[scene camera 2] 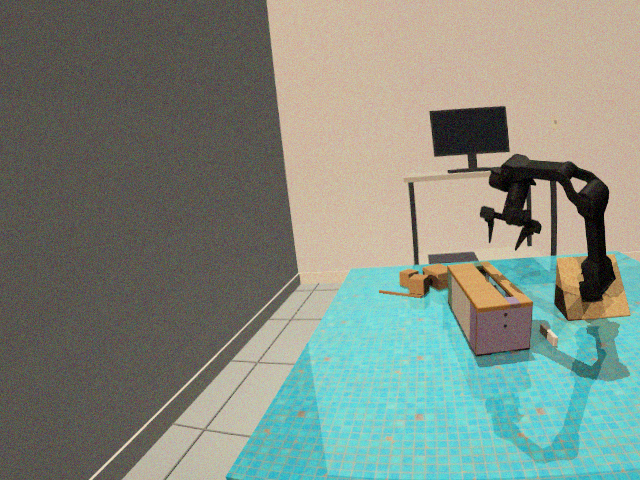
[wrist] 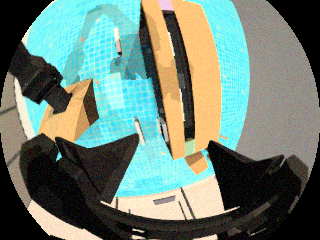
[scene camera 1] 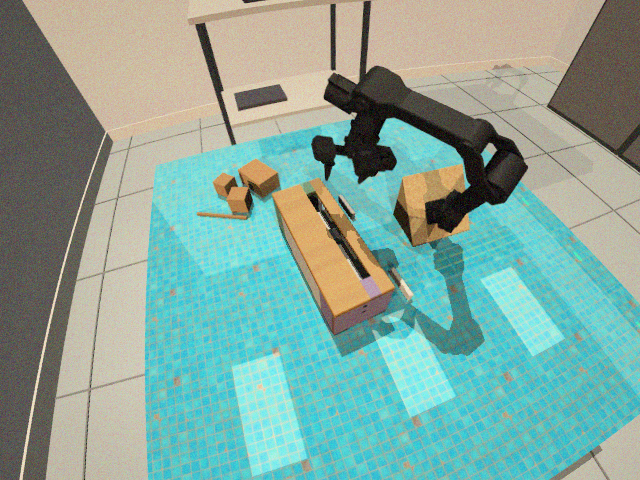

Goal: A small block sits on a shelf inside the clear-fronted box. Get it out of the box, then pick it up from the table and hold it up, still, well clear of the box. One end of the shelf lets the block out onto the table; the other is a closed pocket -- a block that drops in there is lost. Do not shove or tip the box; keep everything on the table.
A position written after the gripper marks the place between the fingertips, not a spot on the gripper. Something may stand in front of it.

In view: the gripper (scene camera 1: 342,181) and a long tan box (scene camera 1: 348,283).
The long tan box is seen too in scene camera 2 (scene camera 2: 493,320) and in the wrist view (wrist: 188,118). The gripper shows as well in scene camera 2 (scene camera 2: 502,246) and in the wrist view (wrist: 175,141).
